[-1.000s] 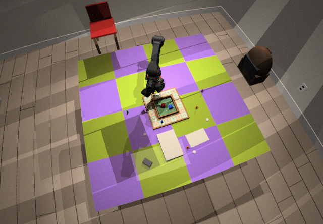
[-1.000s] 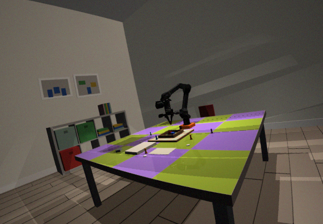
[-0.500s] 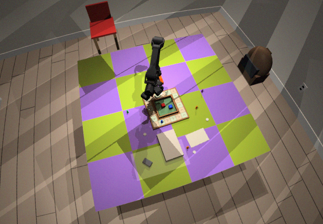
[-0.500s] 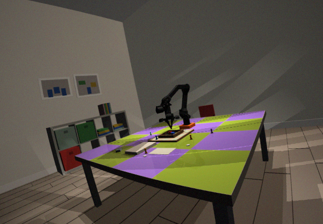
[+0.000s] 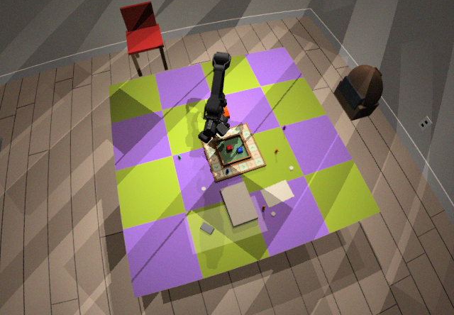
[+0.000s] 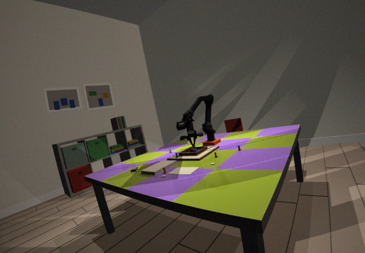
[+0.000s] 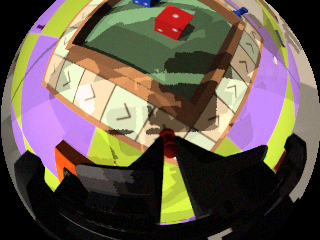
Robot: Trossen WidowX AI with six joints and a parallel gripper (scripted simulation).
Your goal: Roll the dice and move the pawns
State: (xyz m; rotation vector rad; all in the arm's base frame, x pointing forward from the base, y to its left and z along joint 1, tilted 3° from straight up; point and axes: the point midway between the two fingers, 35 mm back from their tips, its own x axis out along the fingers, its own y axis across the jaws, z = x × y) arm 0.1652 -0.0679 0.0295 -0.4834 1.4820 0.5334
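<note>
Now: the red pawn 1 cm above my gripper tip. From my gripper tip the other things lie so: purple pawn: 41 cm to the left, 4 cm ahead, 1 cm below; then blue pawn: 22 cm ahead, 2 cm to the left; then green tray: 10 cm ahead, 8 cm to the left, 2 cm below.
</note>
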